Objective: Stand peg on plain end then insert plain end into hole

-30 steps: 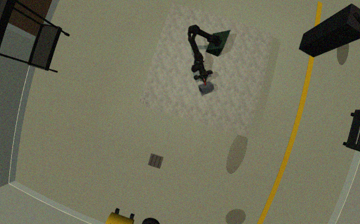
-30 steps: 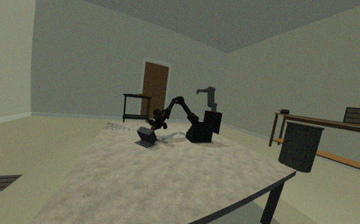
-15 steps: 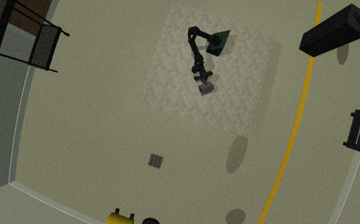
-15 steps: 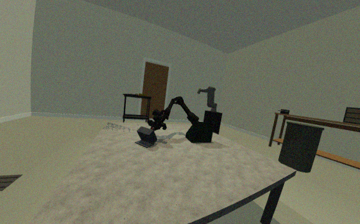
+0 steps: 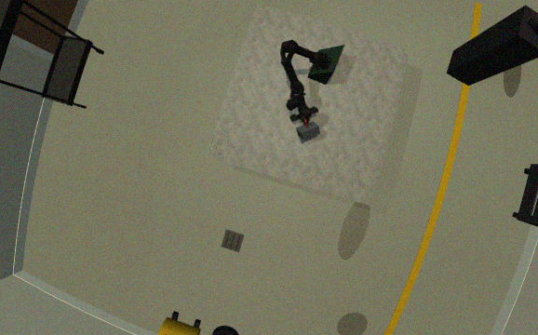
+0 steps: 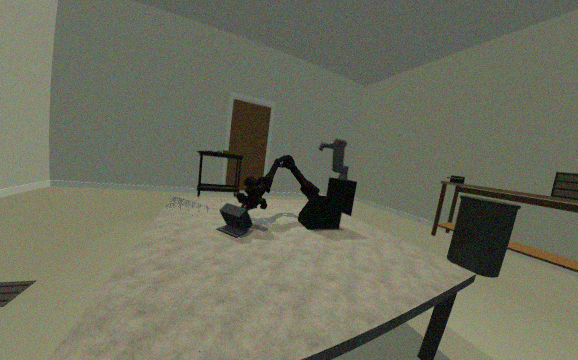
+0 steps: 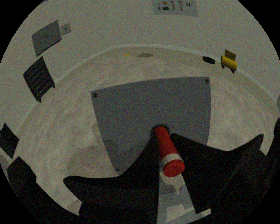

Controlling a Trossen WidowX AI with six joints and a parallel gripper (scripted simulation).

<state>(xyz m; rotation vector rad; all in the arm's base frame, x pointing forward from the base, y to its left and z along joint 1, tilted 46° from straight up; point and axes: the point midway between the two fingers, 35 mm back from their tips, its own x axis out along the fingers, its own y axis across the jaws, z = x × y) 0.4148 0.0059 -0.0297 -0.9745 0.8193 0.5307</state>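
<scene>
Now: gripper tip 10 mm past the red peg, 10 mm to the left of it and 10 mm below it. Also, from my gripper tip: sloped grey panel 20 mm ahead, 30 mm to the left, 20 mm below.
</scene>
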